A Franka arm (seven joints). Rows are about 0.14 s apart.
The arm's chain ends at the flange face. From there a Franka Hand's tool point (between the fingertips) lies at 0.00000 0.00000 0.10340 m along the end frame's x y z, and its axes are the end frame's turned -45 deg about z.
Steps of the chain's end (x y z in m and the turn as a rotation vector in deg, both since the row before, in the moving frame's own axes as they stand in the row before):
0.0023 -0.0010 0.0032 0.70 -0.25 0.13
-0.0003 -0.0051 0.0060 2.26 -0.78 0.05
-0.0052 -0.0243 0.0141 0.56 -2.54 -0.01
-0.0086 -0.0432 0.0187 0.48 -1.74 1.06
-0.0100 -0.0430 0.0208 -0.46 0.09 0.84
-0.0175 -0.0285 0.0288 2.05 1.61 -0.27
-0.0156 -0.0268 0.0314 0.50 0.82 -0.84
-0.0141 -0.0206 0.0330 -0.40 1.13 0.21
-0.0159 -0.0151 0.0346 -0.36 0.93 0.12
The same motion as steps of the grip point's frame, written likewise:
0.0029 -0.0003 0.0032 0.67 0.32 0.13
0.0053 -0.0077 0.0059 2.15 1.05 0.05
0.0110 -0.0248 0.0140 2.19 -1.40 -0.01
0.0229 -0.0395 0.0186 1.57 -0.89 1.06
0.0229 -0.0368 0.0208 -0.39 -0.26 0.84
0.0124 -0.0331 0.0287 0.31 2.59 -0.27
0.0096 -0.0296 0.0314 -0.23 0.93 -0.84
0.0055 -0.0226 0.0330 -1.08 0.52 0.21
0.0002 -0.0203 0.0346 -0.91 0.40 0.12

